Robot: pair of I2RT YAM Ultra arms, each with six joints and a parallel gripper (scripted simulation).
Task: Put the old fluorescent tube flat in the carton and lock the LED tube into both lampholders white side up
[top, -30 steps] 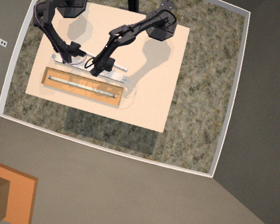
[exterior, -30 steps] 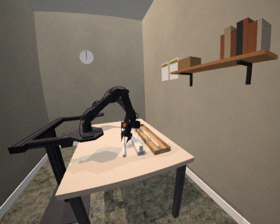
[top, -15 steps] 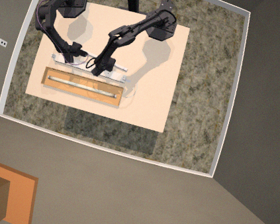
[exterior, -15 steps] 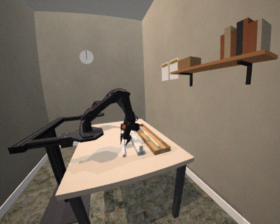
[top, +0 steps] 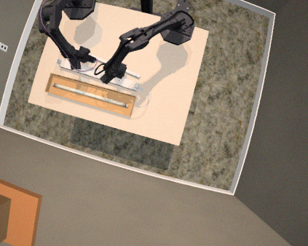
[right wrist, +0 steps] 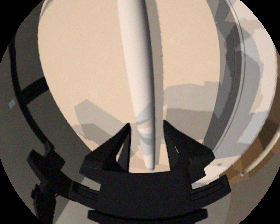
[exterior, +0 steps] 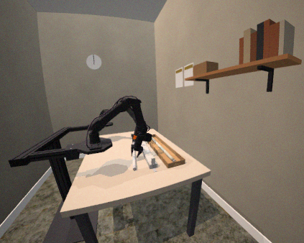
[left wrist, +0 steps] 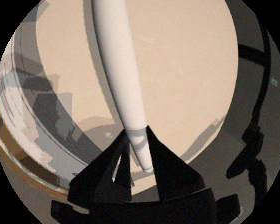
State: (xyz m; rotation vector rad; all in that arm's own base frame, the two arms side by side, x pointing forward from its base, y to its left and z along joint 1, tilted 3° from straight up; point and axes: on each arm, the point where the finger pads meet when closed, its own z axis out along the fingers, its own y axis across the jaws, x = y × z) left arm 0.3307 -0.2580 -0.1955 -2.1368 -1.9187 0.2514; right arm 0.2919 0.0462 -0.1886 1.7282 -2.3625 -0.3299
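Now: the LED tube 120 mm to the left of my right hand, 10 mm below it and 10 mm ahead of it. Also, from my right hand: carton: 270 mm ahead, 100 mm to the left; then light fixture: 120 mm ahead, 110 mm to the left, 30 mm above; then old fluorescent tube: 280 mm ahead, 100 mm to the left.
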